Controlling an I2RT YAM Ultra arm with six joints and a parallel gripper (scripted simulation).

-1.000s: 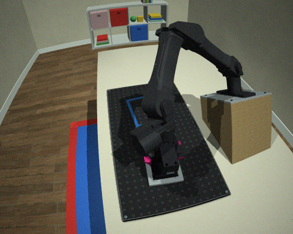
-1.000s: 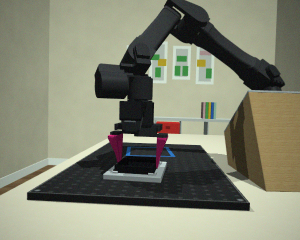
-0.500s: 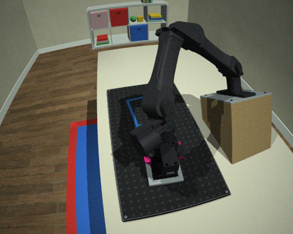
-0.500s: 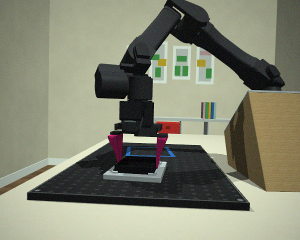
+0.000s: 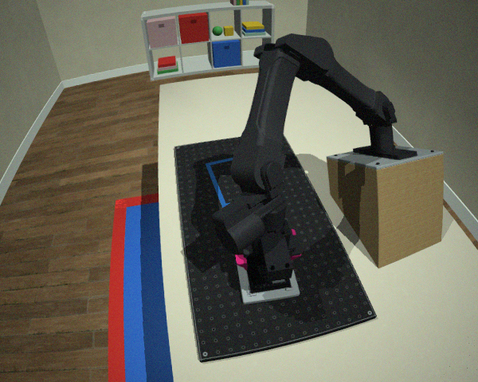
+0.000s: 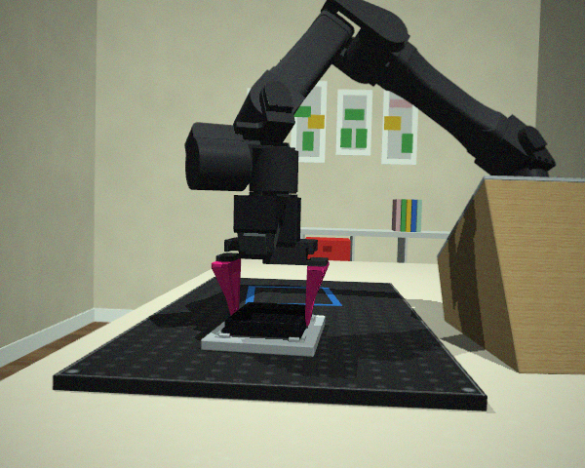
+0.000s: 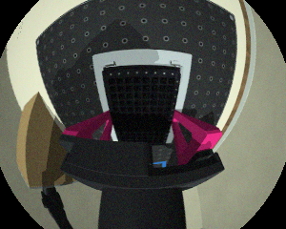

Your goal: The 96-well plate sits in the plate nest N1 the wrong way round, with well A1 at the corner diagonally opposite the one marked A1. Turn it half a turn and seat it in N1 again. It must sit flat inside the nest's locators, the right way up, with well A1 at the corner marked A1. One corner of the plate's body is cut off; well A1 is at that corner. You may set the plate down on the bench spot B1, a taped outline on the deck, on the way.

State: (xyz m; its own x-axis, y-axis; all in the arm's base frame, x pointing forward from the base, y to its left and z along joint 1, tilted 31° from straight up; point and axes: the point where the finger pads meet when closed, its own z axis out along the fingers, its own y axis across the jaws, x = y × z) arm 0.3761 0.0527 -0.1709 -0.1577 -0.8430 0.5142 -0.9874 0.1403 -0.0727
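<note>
Right now the grey plate nest N1 is 2 cm below my hand. From my hand the other things lie so: black 96-well plate right at my hand.
</note>
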